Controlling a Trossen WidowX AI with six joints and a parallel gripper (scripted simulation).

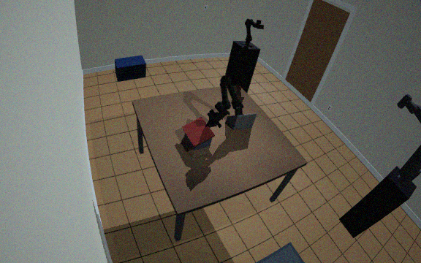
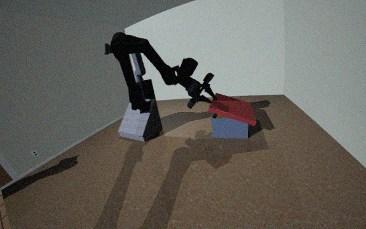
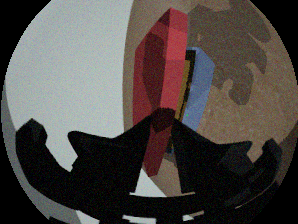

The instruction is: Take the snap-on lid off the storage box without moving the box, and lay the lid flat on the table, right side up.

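Now: gripper tip 80 mm short of the red lid and 20 mm above it. From my gripper tip the other things lie so: storage box: 70 mm ahead, 90 mm below.
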